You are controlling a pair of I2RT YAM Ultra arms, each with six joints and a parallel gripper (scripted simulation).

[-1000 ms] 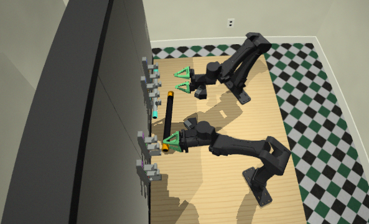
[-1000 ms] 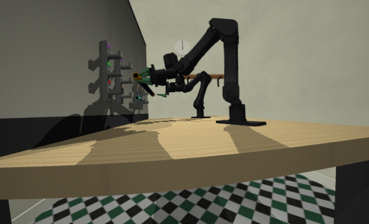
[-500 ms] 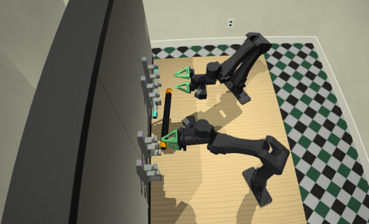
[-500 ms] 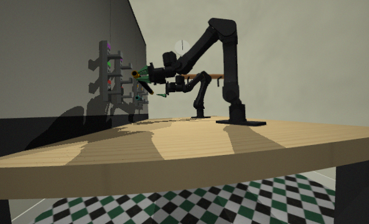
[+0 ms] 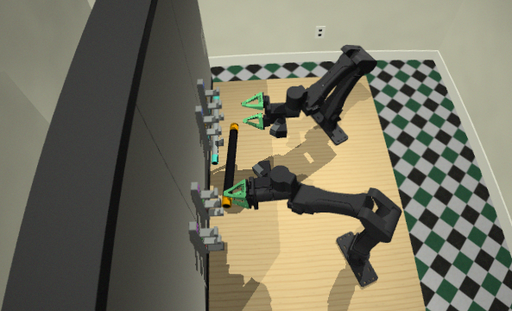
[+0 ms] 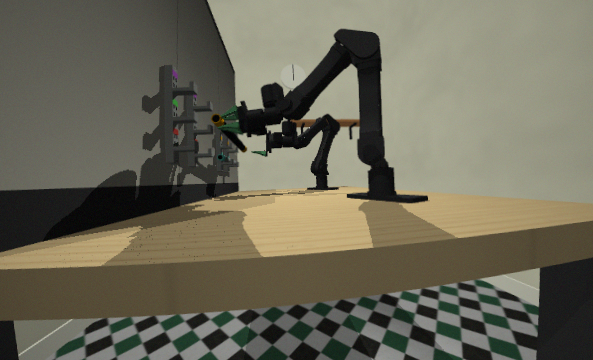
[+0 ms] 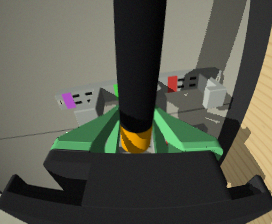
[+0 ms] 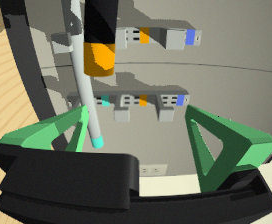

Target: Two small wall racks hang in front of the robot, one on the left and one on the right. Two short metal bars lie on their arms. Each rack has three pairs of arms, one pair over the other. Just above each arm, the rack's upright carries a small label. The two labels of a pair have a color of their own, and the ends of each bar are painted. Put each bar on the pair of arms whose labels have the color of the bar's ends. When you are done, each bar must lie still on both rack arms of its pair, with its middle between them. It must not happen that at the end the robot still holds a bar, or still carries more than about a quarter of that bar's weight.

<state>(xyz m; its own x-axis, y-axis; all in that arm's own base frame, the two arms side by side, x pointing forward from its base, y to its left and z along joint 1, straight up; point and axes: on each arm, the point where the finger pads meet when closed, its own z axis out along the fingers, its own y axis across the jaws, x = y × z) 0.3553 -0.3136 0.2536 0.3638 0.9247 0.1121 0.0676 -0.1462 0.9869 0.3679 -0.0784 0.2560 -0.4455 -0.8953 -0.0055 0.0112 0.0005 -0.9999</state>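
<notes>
Right now the black bar is 10 mm behind my left hand, 130 mm to the right of it and 20 mm below it. Round my left hand: pale bar (40 mm ahead, 330 mm to the right, 90 mm below).
My right gripper is now 120 mm short of the pale bar, 10 mm to the left of it and 90 mm above it. Round my right hand: black bar: 60 mm ahead, 190 mm to the left, 20 mm below.
</notes>
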